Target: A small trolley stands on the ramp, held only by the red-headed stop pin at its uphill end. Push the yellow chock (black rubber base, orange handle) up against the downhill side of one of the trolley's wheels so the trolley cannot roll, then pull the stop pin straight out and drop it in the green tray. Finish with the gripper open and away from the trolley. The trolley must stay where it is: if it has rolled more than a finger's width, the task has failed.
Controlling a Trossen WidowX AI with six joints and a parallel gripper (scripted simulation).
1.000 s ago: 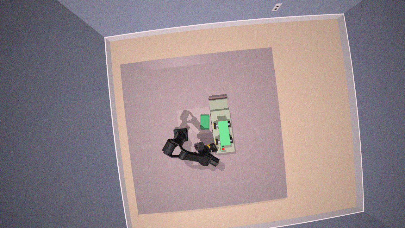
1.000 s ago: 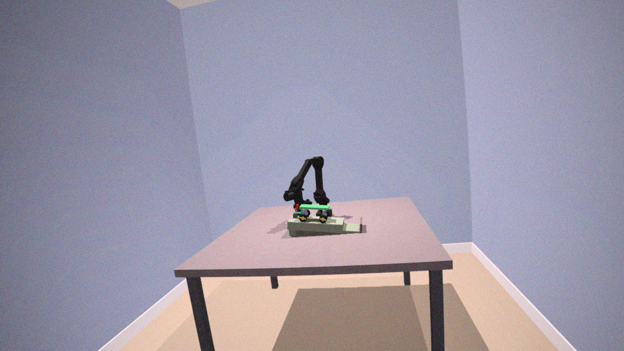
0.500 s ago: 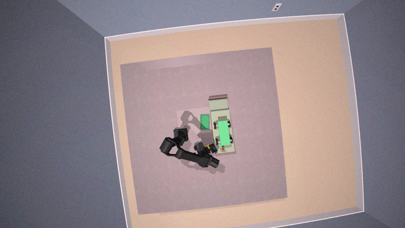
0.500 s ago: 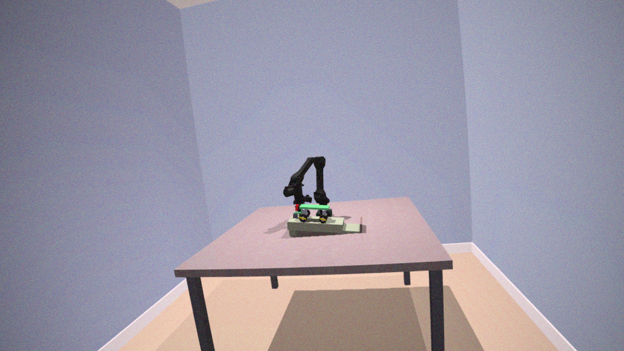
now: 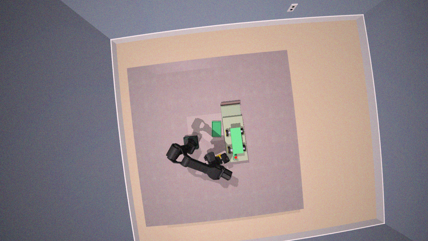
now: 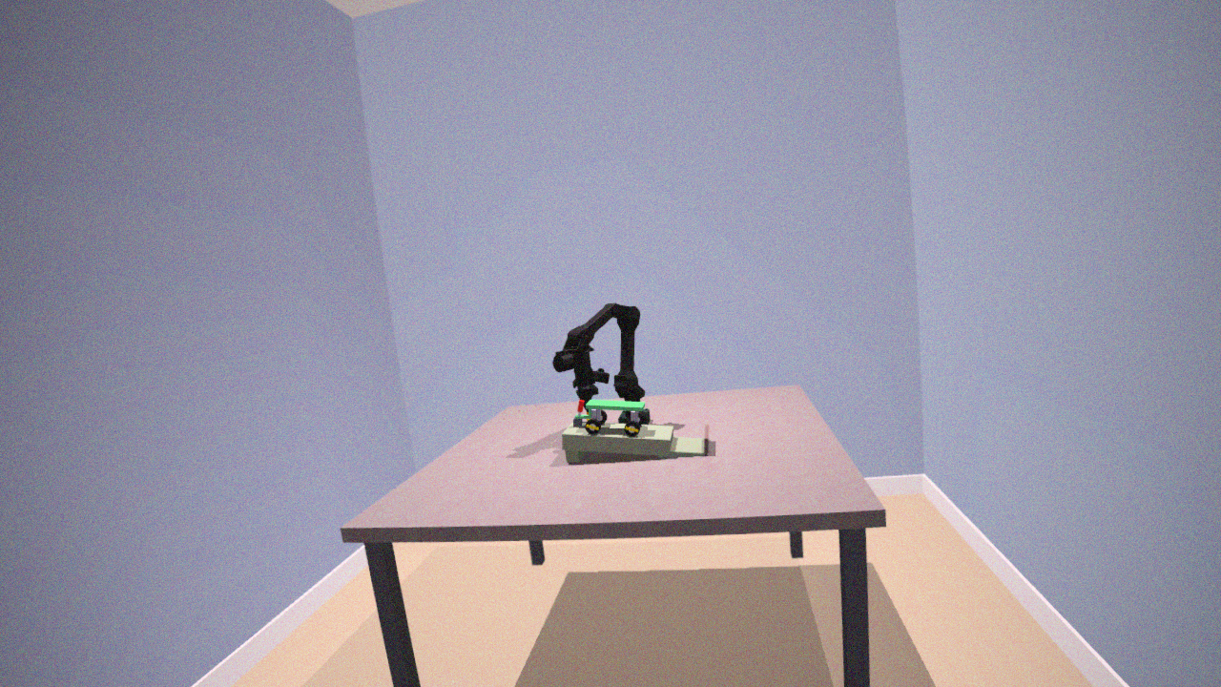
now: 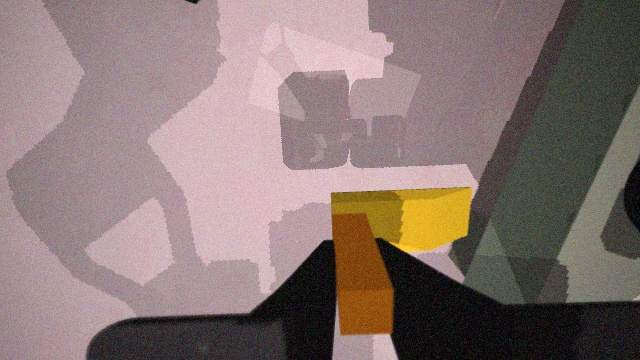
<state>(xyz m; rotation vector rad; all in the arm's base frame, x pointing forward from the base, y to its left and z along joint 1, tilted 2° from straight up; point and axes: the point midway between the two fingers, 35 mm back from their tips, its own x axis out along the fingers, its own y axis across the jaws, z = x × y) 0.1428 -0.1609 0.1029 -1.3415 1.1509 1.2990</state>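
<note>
Right now the red-headed stop pin is 140 mm ahead of my gripper tip, 30 mm above it and 20 mm to the right of it. Round my gripper tip: yellow chock 20 mm ahead, 10 mm to the left, 10 mm below; ramp 190 mm ahead, 90 mm to the left, 50 mm below; trolley 190 mm ahead, 80 mm to the left, 10 mm above.
</note>
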